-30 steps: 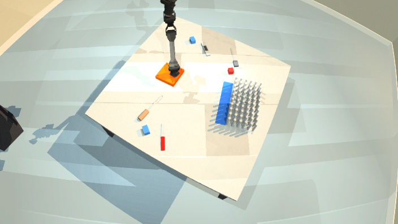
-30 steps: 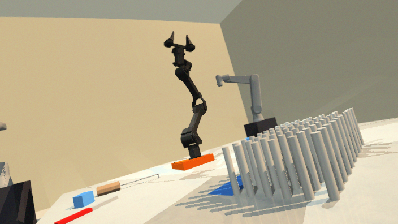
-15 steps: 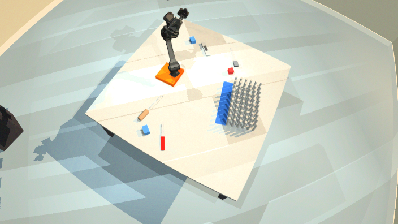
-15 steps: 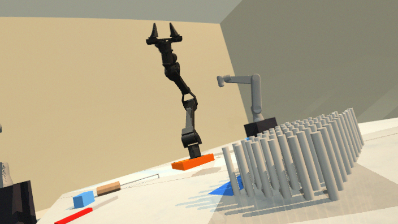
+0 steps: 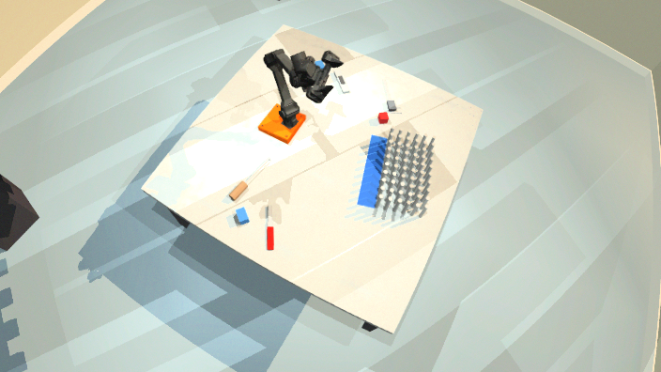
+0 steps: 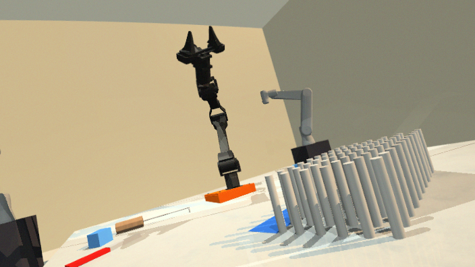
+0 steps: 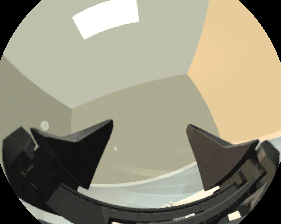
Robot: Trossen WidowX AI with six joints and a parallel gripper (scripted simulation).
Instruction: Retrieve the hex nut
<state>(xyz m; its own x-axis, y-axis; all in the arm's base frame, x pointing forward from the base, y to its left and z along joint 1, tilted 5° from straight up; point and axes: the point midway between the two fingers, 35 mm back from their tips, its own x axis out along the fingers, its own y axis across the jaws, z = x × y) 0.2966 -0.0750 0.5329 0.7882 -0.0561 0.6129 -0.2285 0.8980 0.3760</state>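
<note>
The hook tool is 23 cm behind my gripper tip, 25 cm to the right of it and 60 cm below it. The rest, counted from my gripper tip: blue taped strip 17 cm ahead, 12 cm to the left, 61 cm below; then red-handled tool 1 cm behind, 38 cm to the right, 61 cm below; then red block 5 cm ahead, 38 cm to the left, 59 cm below.
</note>
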